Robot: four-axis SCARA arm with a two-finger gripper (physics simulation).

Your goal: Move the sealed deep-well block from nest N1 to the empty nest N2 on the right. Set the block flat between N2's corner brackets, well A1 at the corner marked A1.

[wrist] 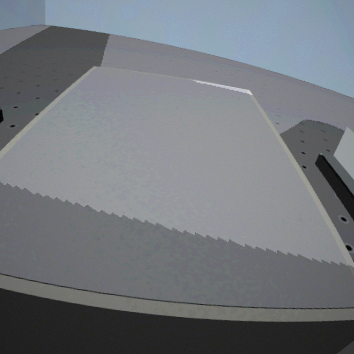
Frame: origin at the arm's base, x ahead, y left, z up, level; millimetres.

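Seen in the pictures: gripper, fingertip midpoint: (pixel 165 115).
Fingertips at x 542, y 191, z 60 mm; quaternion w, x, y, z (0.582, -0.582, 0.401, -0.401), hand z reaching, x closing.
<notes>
A point is followed by its place in that frame.
The sealed deep-well block (pixel 151 197) {z 67, x 485, y 171 mm} fills most of the wrist view. Its top is a flat grey seal with a pale cream rim, and its near part lies in shadow. My gripper (pixel 165 115) {z 61, x 541, y 191 mm} is open and empty, close above the block. Only the finger parts show: a dark sliver at the left edge (pixel 1 115) and a dark bar with a light grey face at the right edge (pixel 335 179). The fingers stand out to either side of the block and I cannot tell whether they touch it. Nest N2 and the A1 mark are not in view.
The perforated grey deck (pixel 53 63) {z 13, x 712, y 411 mm} surrounds the block, partly shaded by the arm. A pale blue wall (pixel 211 28) stands behind the deck's far edge.
</notes>
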